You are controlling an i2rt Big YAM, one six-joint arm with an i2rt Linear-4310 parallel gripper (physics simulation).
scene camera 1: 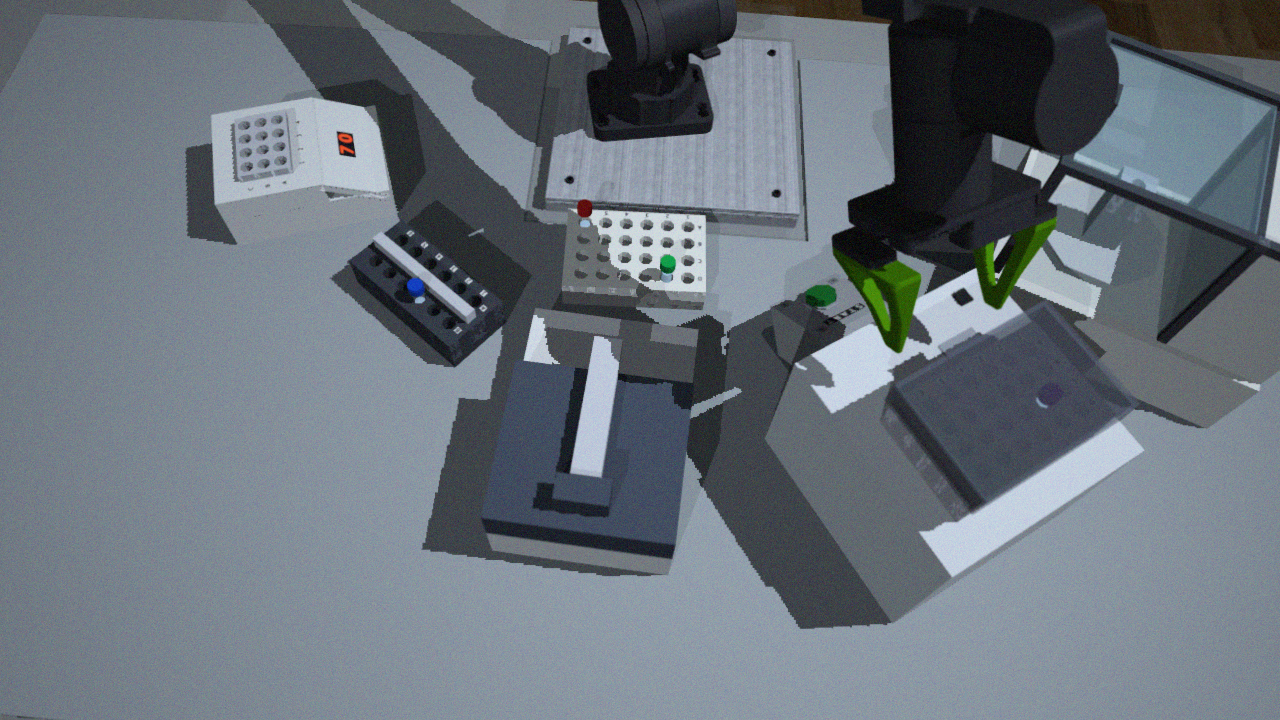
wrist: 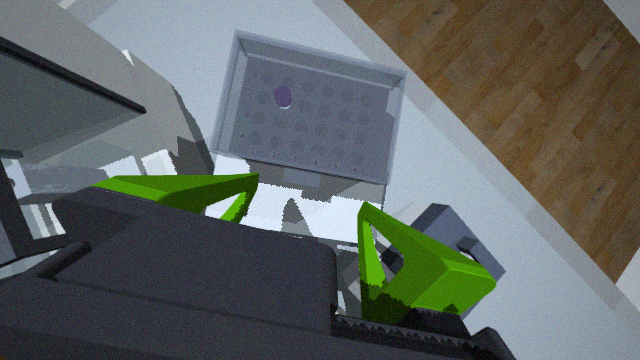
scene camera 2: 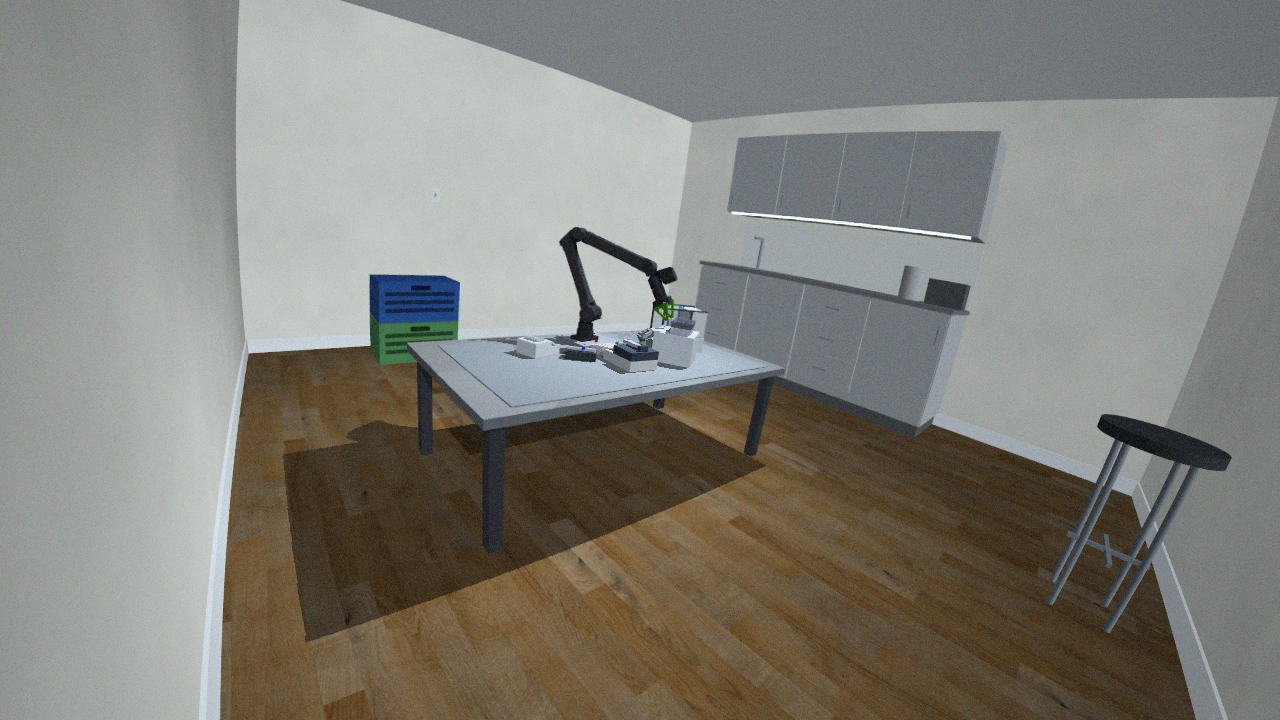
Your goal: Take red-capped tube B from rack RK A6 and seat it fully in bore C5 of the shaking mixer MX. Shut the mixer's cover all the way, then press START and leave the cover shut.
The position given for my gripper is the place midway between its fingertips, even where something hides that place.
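Scene camera 1: my gripper (scene camera 1: 944, 327), open, holding nothing; a mixer's clear cover (scene camera 1: 997, 409); a glass enclosure (scene camera 1: 1157, 261); a knob box (scene camera 1: 941, 250). Wrist view: gripper (wrist: 310, 194); mixer's clear cover (wrist: 313, 112); dark device with white lever (wrist: 438, 221); glass enclosure (wrist: 85, 111). Scene camera 2: glass enclosure (scene camera 2: 682, 311).
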